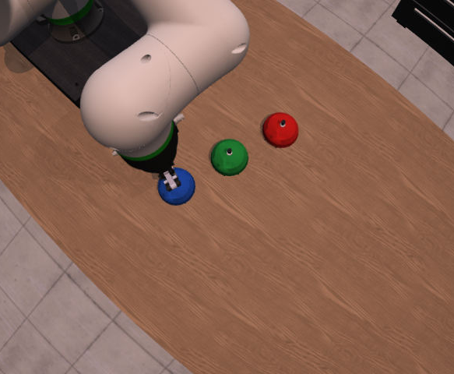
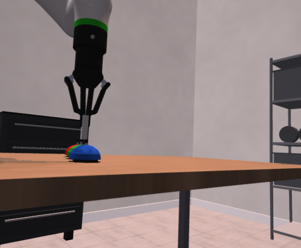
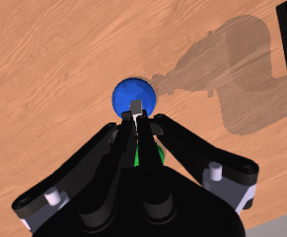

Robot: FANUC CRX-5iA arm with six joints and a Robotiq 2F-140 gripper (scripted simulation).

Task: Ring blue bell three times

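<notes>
Right now the blue bell is 10 mm ahead of my hand and 60 mm below it. From my hand the other things lie so: green bell (70 mm ahead, 110 mm to the left, 50 mm below); then red bell (140 mm ahead, 230 mm to the left, 50 mm below).
</notes>
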